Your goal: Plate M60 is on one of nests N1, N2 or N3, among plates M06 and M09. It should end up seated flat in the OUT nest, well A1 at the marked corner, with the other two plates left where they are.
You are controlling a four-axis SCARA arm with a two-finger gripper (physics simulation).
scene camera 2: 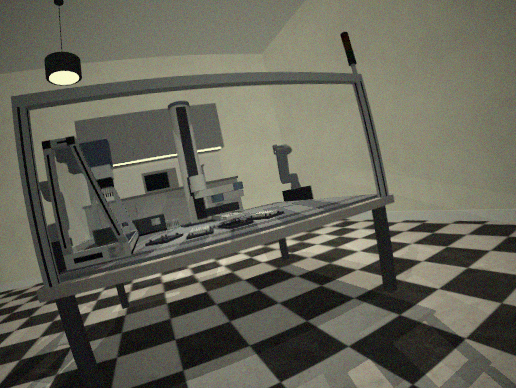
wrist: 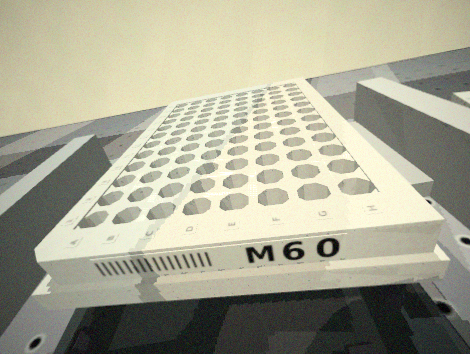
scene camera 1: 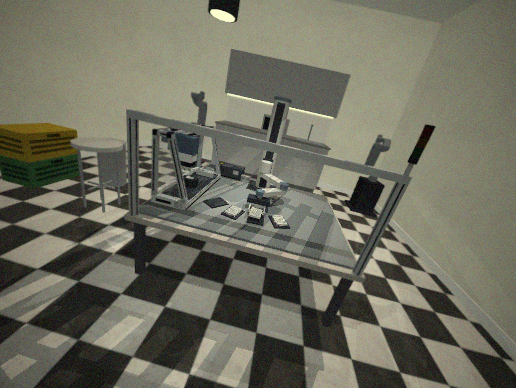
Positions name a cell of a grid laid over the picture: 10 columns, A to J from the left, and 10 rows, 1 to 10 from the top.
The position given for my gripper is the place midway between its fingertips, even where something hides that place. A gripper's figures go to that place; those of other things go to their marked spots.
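So my gripper (wrist: E4) is 10 cm from the lens, and there's an OUT nest (wrist: I9) that's 10 cm from the lens too.
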